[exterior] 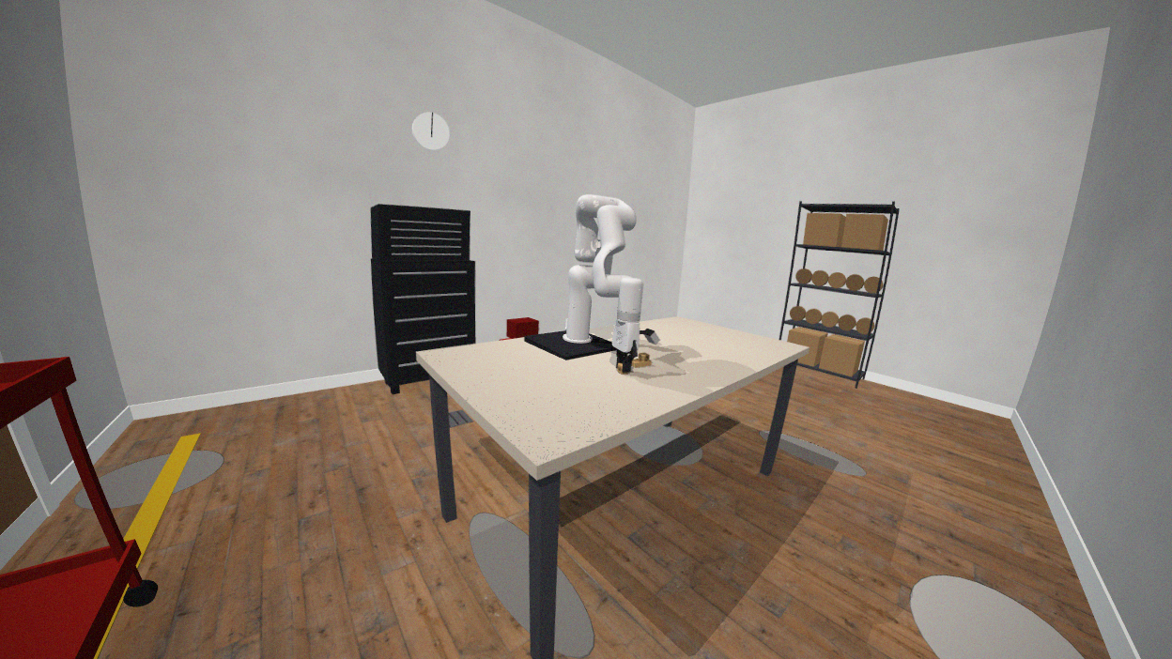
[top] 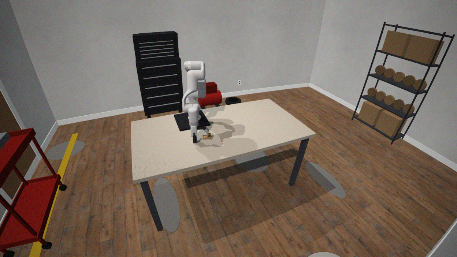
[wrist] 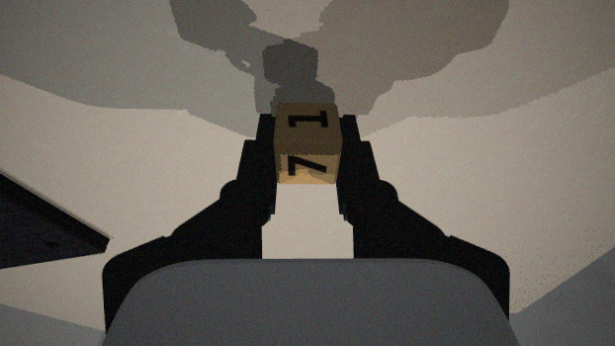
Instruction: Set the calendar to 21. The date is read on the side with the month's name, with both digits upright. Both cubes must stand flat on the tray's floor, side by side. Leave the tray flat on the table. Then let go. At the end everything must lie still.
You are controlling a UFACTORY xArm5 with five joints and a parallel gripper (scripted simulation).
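The wooden digit cube is 20 mm below my hand. The rest, counted from my hand: wooden tray 40 mm behind, 110 mm to the left, 20 mm below.
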